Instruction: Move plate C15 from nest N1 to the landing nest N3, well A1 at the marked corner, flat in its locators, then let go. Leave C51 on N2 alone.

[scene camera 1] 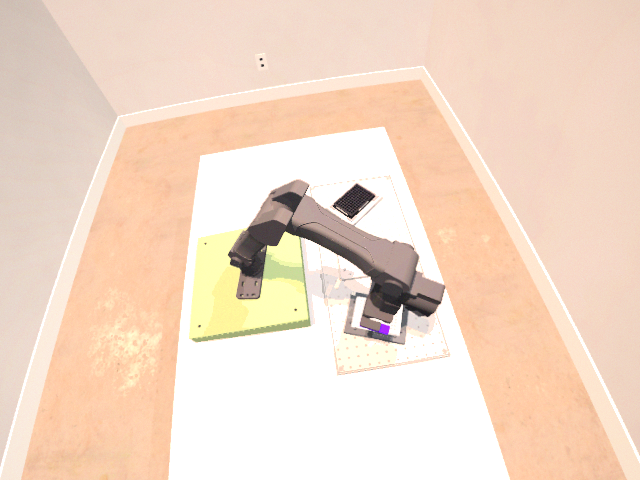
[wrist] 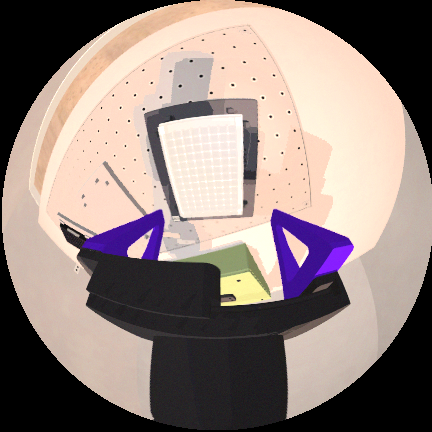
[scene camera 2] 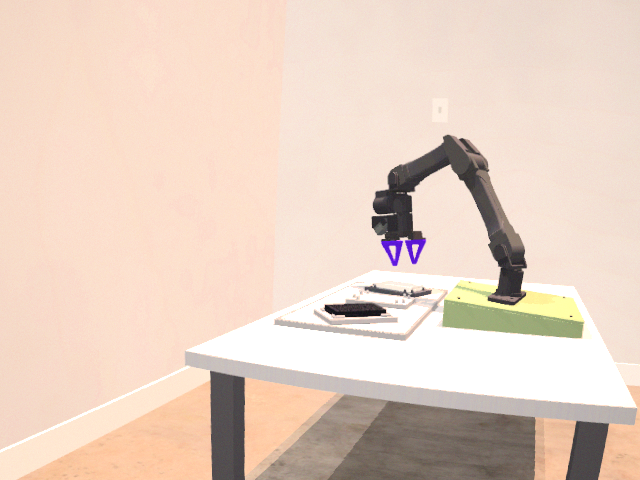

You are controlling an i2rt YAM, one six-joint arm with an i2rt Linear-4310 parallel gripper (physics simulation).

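A white gridded plate lies in a dark nest. A black gridded plate lies on a white nest. Another white nest with small upright locators stands between them and holds no plate; the arm partly hides it in scene camera 1. No plate or nest labels are legible. My gripper is open and empty, pointing down, well above the white plate. Its fingertips stand apart near the plate's lower end in the wrist view.
The nests stand on a pale perforated board on the white table. The arm's base is on a yellow-green block beside the board. The arm reaches over the board.
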